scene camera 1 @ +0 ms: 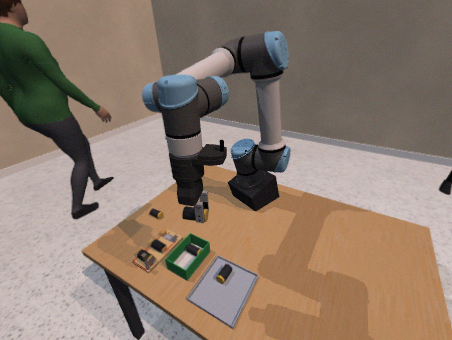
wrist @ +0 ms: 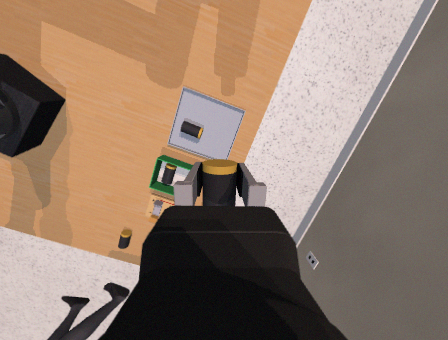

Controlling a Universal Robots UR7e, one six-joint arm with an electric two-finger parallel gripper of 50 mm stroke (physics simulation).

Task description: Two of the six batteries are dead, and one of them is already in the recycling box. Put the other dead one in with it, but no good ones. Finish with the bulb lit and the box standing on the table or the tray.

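Places are measured from the arm's base along level axes (x ahead, y left, z up), in millimetres.
Pixels of known places: gripper, between the fingertips: (scene camera 1: 202, 216) (wrist: 219, 172); arm's base, origin of its link: (scene camera 1: 251, 179).
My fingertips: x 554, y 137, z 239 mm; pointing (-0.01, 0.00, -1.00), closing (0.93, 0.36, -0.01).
Observation:
For each thing: its top centre in the pictures, then the offset to it from my fingertips. Level surfaces: height alone.
- black battery, centre of its top: (wrist: 219, 199) (scene camera 1: 195, 209) dy -18, dx +7, dz +22 mm
- green recycling box, centre of its top: (wrist: 176, 181) (scene camera 1: 188, 250) dy -161, dx -77, dz -312 mm
- table with one battery, centre of its top: (wrist: 167, 175) (scene camera 1: 194, 247) dy -163, dx -113, dz -335 mm
- grey tray, centre of its top: (wrist: 205, 127) (scene camera 1: 224, 285) dy +21, dx -55, dz -360 mm
- loose battery, centre of its top: (wrist: 122, 242) (scene camera 1: 155, 211) dy -472, dx -188, dz -338 mm
- wooden table, height of its surface: dz -373 mm
My gripper (scene camera 1: 202, 212) (wrist: 219, 172) is shut on a black battery (scene camera 1: 189, 213) (wrist: 219, 186) with a gold end, high above the table. The green recycling box (scene camera 1: 175, 269) (wrist: 155, 173) stands on the table with one battery (scene camera 1: 193, 249) (wrist: 169, 174) inside. Another battery (scene camera 1: 225, 273) (wrist: 191, 129) lies on the grey tray (scene camera 1: 220, 300) (wrist: 220, 125). A loose battery (scene camera 1: 156, 213) (wrist: 124, 239) lies on the table beyond the holder. The battery holder (scene camera 1: 165, 251) carries two batteries, one in the middle (scene camera 1: 159, 245) and one at the near end (scene camera 1: 145, 257); my gripper partly hides it in the wrist view. I cannot tell whether the bulb is lit.
The box stands between the holder and the tray on the wooden table (scene camera 1: 370, 240) (wrist: 100, 100). The robot's black base (scene camera 1: 254, 190) (wrist: 35, 115) stands at the back. A person in green (scene camera 1: 37, 75) is on the floor beyond the table's left side.

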